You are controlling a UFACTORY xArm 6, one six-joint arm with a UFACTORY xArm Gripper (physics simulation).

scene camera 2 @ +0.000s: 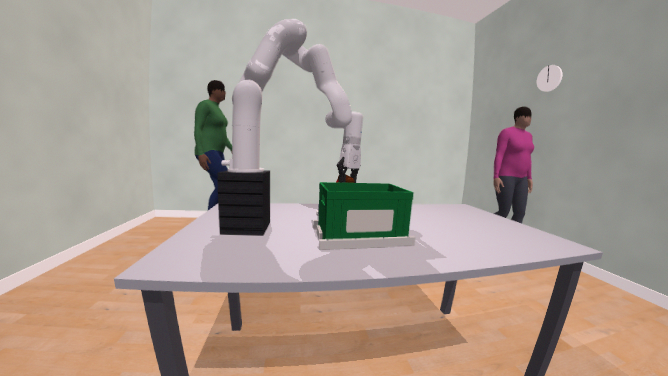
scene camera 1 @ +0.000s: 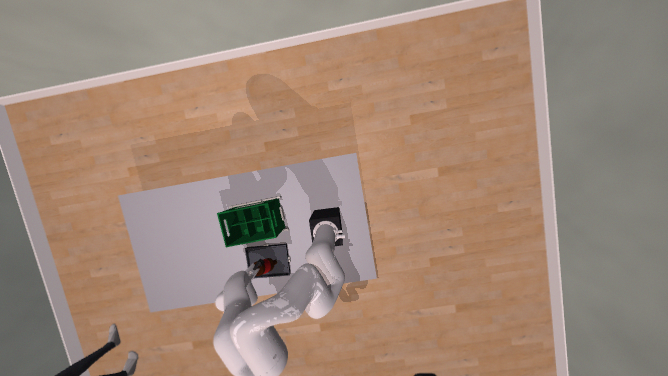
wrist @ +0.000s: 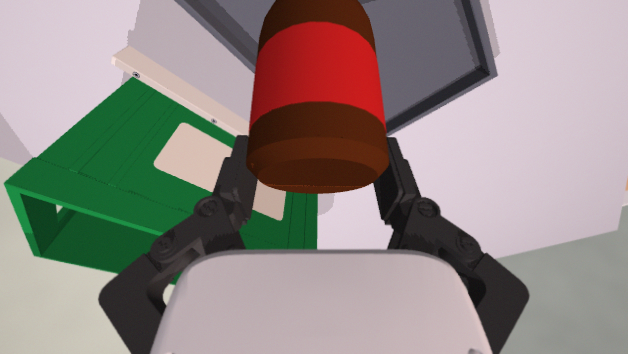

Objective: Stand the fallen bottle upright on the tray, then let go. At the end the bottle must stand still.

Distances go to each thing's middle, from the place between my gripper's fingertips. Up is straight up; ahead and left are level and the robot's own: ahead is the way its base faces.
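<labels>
Brown bottle [wrist: 317, 125]: my hand 20 mm to the right of it, 20 mm past it, 40 mm above it. Green crate [scene camera 2: 346, 210]: 230 mm to the right of my hand, 30 mm ahead, 70 mm below. Dark grey tray [scene camera 1: 279, 252]: 40 mm to the left of my hand, 140 mm below. Going by middles, of the things named here: green crate farthest from my hand, brown bottle nearest.
</labels>
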